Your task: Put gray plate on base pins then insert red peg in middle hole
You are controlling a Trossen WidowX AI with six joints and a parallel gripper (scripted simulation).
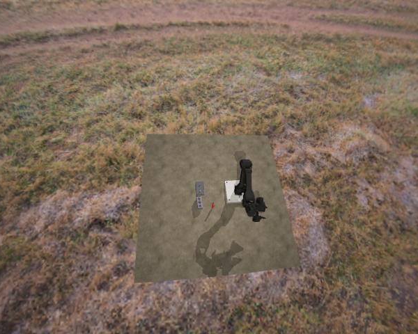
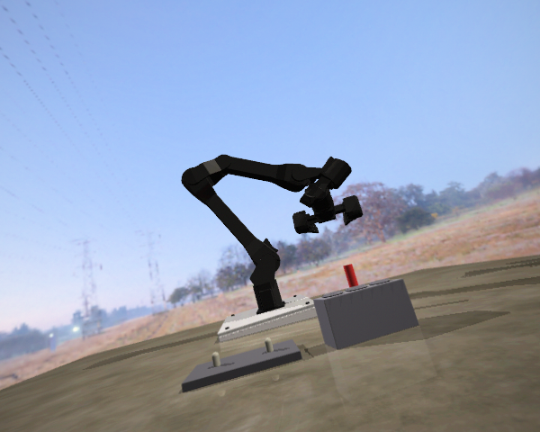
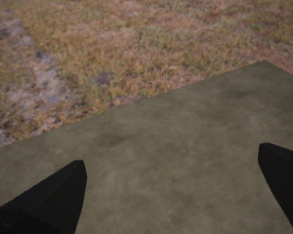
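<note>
Now: gripper tip 51 cm short of the gray plate, 16 cm above it and 9 cm to the left of it. Also, from my gripper tip: dark gray base 51 cm ahead, 23 cm to the right, 19 cm below; then red peg 39 cm ahead, 16 cm below, 7 cm to the right.
</note>
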